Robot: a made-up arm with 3 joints. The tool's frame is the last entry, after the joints.
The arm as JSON. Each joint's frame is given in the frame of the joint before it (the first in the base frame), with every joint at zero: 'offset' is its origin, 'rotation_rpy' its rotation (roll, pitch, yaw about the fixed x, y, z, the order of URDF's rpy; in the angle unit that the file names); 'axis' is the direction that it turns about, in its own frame. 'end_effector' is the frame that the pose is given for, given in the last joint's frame.
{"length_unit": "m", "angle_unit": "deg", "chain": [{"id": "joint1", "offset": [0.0, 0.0, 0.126], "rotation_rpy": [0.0, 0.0, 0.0], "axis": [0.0, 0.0, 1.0]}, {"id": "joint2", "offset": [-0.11, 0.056, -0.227], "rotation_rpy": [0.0, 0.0, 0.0], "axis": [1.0, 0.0, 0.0]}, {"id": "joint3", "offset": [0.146, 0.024, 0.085], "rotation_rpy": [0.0, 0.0, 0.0], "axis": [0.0, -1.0, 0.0]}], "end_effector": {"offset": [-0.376, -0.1, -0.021], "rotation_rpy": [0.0, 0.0, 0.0]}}
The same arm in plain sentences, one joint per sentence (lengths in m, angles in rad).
The arm has three revolute joints in a row. What follows holds with every joint at zero, and every direction is one of the base frame's. Joint 1 is mounted 0.126 m along +z from the base frame's origin and rotates about +z. Joint 2 is mounted 0.11 m along -x and 0.056 m along +y and 0.227 m along -z from joint 1 and rotates about +x. Joint 3 is mounted 0.146 m along +x and 0.024 m along +y and 0.085 m along +z from joint 2 and rotates about -y. The tool frame, which is the frame that the pose is given for, is mounted 0.376 m along -x and 0.1 m along -y and 0.021 m along -z from joint 3; its axes are parallel to the base frame's.
